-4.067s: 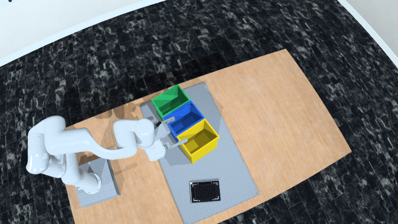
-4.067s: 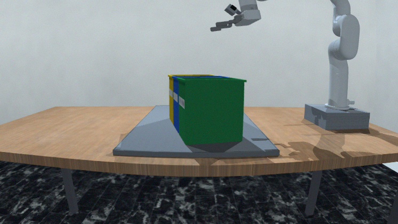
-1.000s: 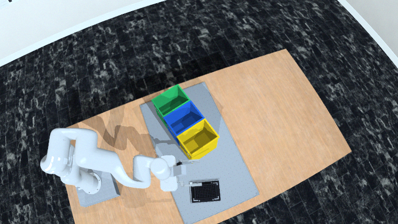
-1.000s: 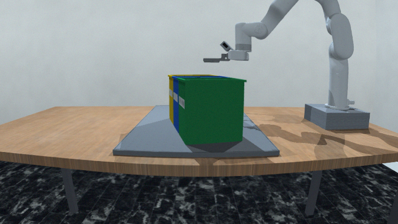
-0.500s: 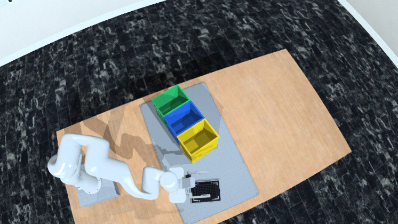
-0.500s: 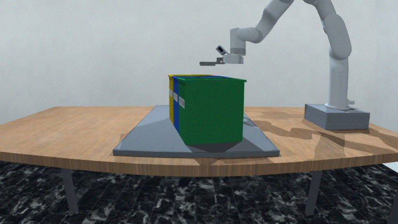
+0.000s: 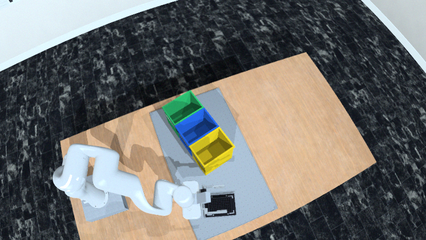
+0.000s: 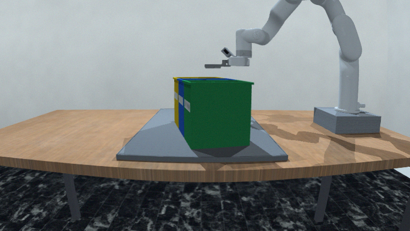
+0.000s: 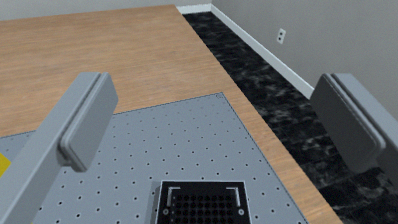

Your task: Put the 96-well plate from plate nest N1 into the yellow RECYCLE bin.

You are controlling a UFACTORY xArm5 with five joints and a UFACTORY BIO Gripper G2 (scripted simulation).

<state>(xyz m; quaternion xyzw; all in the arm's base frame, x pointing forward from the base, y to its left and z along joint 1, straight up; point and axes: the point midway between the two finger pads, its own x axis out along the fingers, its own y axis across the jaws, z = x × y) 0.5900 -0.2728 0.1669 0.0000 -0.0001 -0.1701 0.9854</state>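
The black 96-well plate is 200 mm below my hand. Round my hand: plate nest N1: 220 mm below; then yellow recycle bin: 260 mm to the left, 140 mm below, 70 mm ahead; then blue bin: 390 mm to the left, 140 mm below, 50 mm ahead.
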